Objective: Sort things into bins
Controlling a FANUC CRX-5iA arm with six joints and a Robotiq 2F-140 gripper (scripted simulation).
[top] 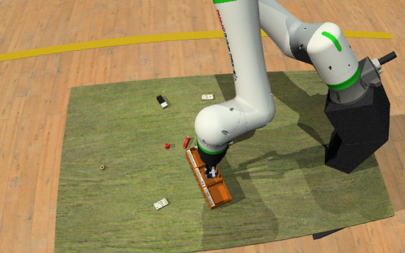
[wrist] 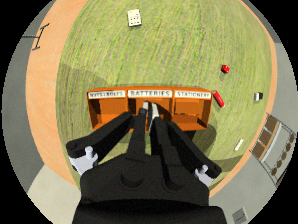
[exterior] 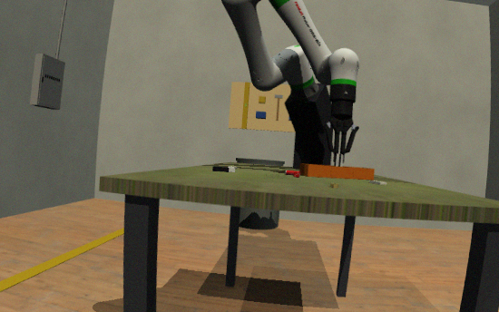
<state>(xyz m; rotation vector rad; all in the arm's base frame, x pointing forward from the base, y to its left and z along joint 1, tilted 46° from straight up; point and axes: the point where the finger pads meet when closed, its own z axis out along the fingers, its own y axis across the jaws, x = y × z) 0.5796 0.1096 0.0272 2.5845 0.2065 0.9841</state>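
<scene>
Right now the orange bin is 3 cm below my hand. Also, from my hand: black-and-white block: 37 cm to the right, 15 cm ahead, 4 cm below; red cylinder: 16 cm to the right, 6 cm ahead, 4 cm below; small red cube: 16 cm to the right, 14 cm ahead, 4 cm below.
</scene>
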